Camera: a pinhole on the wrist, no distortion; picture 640 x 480 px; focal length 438.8 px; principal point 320.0 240.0 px. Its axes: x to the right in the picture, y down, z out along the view. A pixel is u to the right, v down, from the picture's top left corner.
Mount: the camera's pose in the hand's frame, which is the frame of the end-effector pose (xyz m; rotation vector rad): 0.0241 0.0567 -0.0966 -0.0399 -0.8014 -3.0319
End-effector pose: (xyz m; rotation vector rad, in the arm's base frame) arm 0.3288 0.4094 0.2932 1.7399 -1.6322 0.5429
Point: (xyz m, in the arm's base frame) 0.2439 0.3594 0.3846
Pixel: 32 258
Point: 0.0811 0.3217 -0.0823
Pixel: 589 362
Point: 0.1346 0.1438 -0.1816
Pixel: 486 457
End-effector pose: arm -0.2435 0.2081 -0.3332 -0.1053 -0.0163 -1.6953
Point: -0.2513 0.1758 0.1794
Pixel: outside the picture
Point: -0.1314 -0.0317 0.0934
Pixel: 119 423
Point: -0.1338 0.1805 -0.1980
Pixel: 331 382
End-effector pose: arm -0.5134 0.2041 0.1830 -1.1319 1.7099 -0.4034
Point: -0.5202 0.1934 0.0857
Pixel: 189 447
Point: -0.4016 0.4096 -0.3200
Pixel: 271 185
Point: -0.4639 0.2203 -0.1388
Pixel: 145 251
